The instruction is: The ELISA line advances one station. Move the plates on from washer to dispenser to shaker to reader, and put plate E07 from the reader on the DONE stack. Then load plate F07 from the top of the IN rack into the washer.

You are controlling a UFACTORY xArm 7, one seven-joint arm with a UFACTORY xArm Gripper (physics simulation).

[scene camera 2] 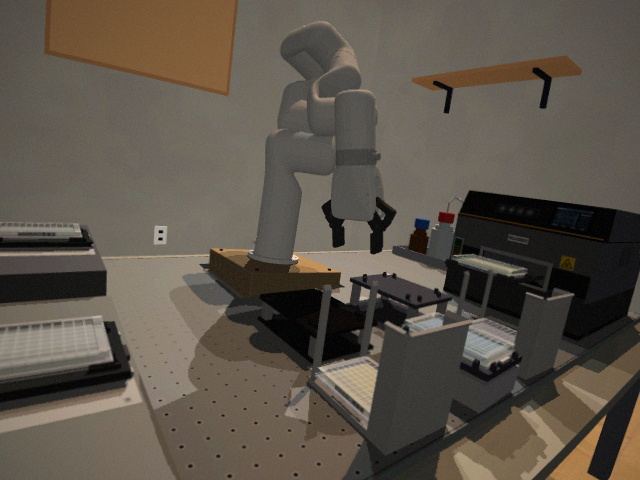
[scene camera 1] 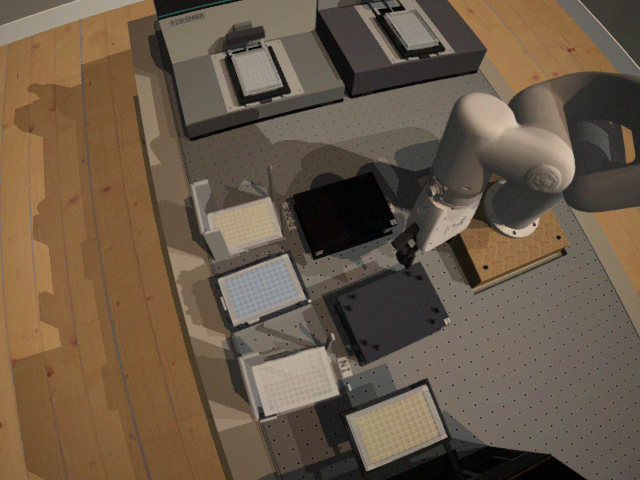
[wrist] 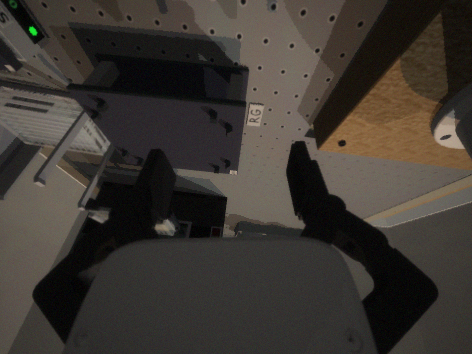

Labels:
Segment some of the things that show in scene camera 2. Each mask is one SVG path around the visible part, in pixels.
My gripper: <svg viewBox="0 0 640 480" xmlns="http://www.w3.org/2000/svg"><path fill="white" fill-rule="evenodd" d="M336 166L332 177L331 199L322 205L325 218L329 222L329 227L332 228L333 247L337 248L345 244L344 226L342 226L344 220L365 221L373 231L370 234L370 253L377 254L382 252L383 232L392 223L396 210L384 201L384 188L380 167L376 167L376 165Z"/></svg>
A bluish plate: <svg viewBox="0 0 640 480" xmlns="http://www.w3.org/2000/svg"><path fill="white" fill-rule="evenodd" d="M469 326L462 356L463 360L473 364L476 358L480 360L479 368L486 371L490 369L490 365L494 361L498 363L499 360L507 356L512 357L512 353L515 351L515 344ZM444 315L434 312L406 319L401 329L407 325L409 326L408 333L440 327L443 324Z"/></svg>

